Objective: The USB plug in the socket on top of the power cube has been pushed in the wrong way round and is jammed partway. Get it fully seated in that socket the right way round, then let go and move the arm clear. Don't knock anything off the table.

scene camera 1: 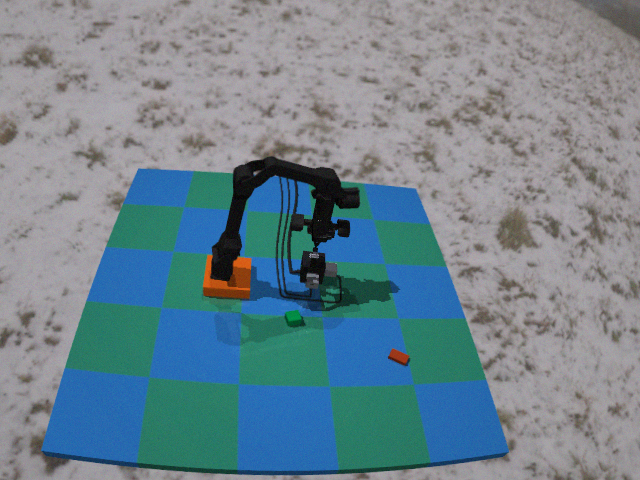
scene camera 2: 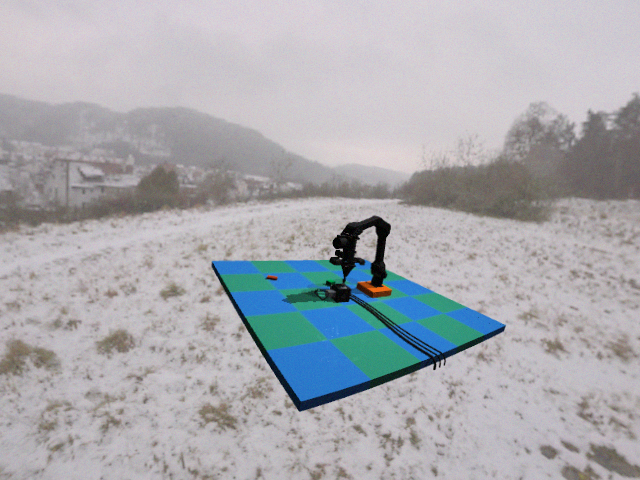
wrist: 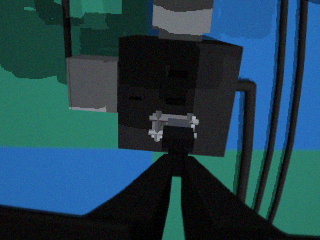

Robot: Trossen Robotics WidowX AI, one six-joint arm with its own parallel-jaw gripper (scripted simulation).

Scene:
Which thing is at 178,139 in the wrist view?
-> A dark USB plug.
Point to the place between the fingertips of my gripper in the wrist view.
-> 177,163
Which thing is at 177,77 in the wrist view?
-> A black power cube.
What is my gripper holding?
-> A dark USB plug.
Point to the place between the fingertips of my gripper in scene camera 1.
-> At 316,244

